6 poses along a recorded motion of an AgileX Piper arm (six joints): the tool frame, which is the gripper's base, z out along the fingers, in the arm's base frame.
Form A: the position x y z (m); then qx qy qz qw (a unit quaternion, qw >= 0).
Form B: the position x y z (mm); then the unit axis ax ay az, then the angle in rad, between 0 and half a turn. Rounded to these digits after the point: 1 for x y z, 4 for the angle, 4 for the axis.
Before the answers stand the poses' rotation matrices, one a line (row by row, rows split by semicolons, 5 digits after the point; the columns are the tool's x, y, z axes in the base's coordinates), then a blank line. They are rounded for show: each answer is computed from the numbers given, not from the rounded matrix.
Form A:
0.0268 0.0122 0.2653 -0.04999 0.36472 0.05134 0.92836
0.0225 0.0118 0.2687 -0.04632 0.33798 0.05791 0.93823
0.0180 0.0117 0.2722 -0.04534 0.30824 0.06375 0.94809
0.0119 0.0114 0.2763 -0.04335 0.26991 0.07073 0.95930
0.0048 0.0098 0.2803 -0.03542 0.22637 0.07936 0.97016
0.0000 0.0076 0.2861 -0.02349 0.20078 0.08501 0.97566
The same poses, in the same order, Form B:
0.72869 -0.13179 0.67204; 0.05886 0.98973 0.13027; -0.68231 -0.05537 0.72896
0.76483 -0.13998 0.62884; 0.07735 0.98900 0.12606; -0.63957 -0.04777 0.76725
0.80185 -0.14883 0.57869; 0.09293 0.98776 0.12527; -0.59026 -0.04667 0.80587
0.84429 -0.15911 0.51172; 0.11230 0.98624 0.12135; -0.52399 -0.04499 0.85054
0.88492 -0.17002 0.43361; 0.13795 0.98489 0.10465; -0.44485 -0.03280 0.89500
0.90492 -0.17531 0.38779; 0.15645 0.98444 0.07997; -0.39578 -0.01170 0.91827

26.8 12.2 265.3 -0.1345 0.9812 0.1381 0.7617
22.5 11.8 268.7 -0.1339 0.9768 0.1674 0.7066
18.0 11.7 272.2 -0.1426 0.9693 0.2005 0.6473
11.9 11.4 276.3 -0.1535 0.9559 0.2505 0.5725
4.8 9.8 280.3 -0.1461 0.9336 0.3273 0.4898
0.0 7.6 286.1 -0.1071 0.9156 0.3876 0.4422

